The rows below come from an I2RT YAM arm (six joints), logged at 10 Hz.
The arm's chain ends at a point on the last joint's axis. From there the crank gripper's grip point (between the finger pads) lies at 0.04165 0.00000 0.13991 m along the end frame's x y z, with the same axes.
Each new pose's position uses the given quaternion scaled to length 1; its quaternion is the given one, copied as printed.
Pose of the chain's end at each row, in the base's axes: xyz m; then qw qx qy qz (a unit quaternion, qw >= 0):
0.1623 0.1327 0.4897 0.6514 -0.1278 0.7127 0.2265
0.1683 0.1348 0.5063 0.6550 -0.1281 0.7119 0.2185
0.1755 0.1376 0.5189 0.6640 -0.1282 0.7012 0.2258
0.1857 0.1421 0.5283 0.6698 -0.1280 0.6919 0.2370
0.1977 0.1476 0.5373 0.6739 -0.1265 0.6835 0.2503
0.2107 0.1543 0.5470 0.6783 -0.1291 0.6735 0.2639
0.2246 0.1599 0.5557 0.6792 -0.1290 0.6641 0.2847
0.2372 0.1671 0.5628 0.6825 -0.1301 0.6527 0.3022
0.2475 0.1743 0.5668 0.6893 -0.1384 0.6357 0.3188
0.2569 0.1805 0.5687 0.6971 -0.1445 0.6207 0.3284
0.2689 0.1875 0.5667 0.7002 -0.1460 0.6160 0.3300
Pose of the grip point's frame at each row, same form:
0.2792 0.2059 0.4418 0.6514 -0.1278 0.7127 0.2265
0.2864 0.2061 0.4586 0.6550 -0.1281 0.7119 0.2185
0.2941 0.2107 0.4754 0.6640 -0.1282 0.7012 0.2258
0.3040 0.2178 0.4885 0.6698 -0.1280 0.6919 0.2370
0.3152 0.2262 0.5010 0.6739 -0.1265 0.6835 0.2503
0.3271 0.2362 0.5144 0.6783 -0.1291 0.6735 0.2639
0.3387 0.2463 0.5269 0.6792 -0.1290 0.6641 0.2847
0.3494 0.2572 0.5384 0.6825 -0.1301 0.6527 0.3022
0.3573 0.2687 0.5481 0.6893 -0.1384 0.6357 0.3188
0.3653 0.2773 0.5550 0.6971 -0.1445 0.6207 0.3284
0.3771 0.2847 0.5545 0.7002 -0.1460 0.6160 0.3300

